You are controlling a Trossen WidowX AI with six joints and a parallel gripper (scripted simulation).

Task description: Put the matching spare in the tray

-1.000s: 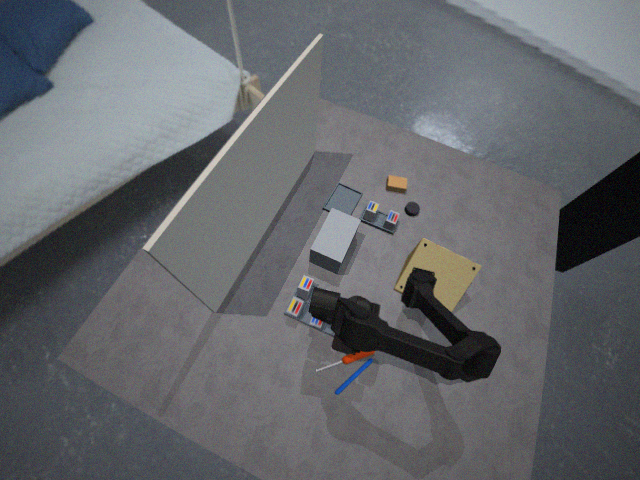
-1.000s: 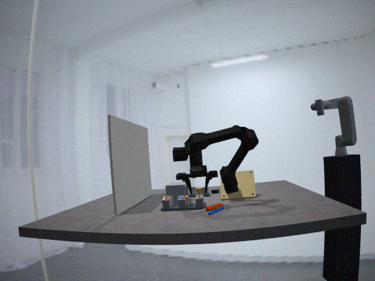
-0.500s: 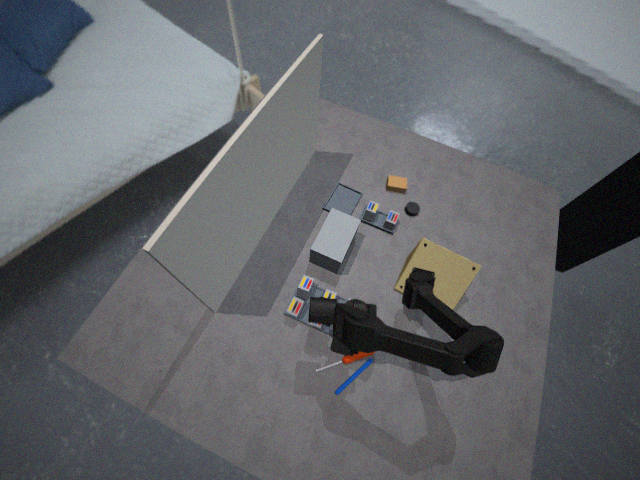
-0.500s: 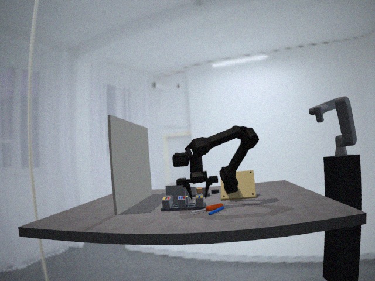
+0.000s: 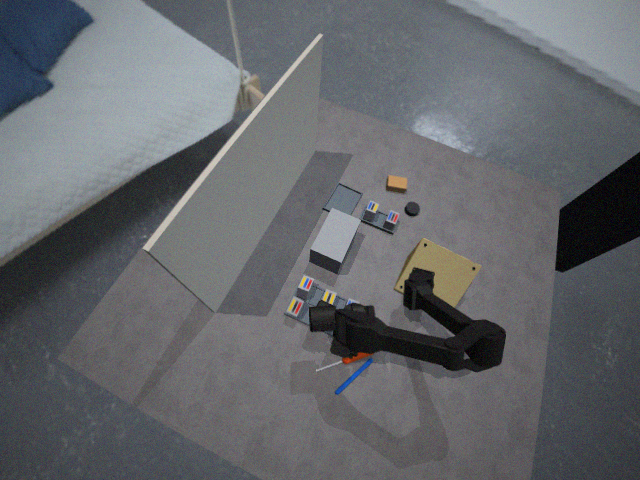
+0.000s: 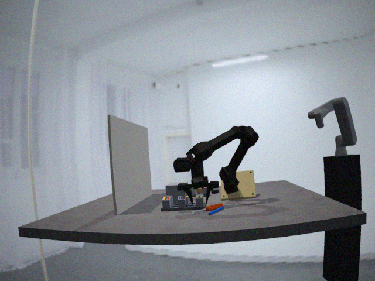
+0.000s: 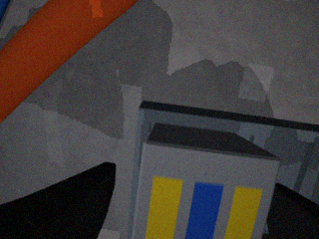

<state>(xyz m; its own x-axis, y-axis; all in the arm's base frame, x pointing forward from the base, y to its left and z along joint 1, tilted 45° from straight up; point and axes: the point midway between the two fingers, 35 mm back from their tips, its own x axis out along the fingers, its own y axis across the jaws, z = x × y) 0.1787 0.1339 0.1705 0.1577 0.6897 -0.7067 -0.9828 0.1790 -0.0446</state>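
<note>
My gripper tip is now 440 mm to the left of the flat dark grey tray, 130 mm short of it and 20 mm above it. Also, from my gripper tip: tall grey panel (340 mm ahead, 270 mm to the right, 200 mm above); then mounted unit (240 mm to the right, 110 mm ahead, 30 mm above); then blue pen (110 mm to the left, 70 mm behind, 20 mm below).
</note>
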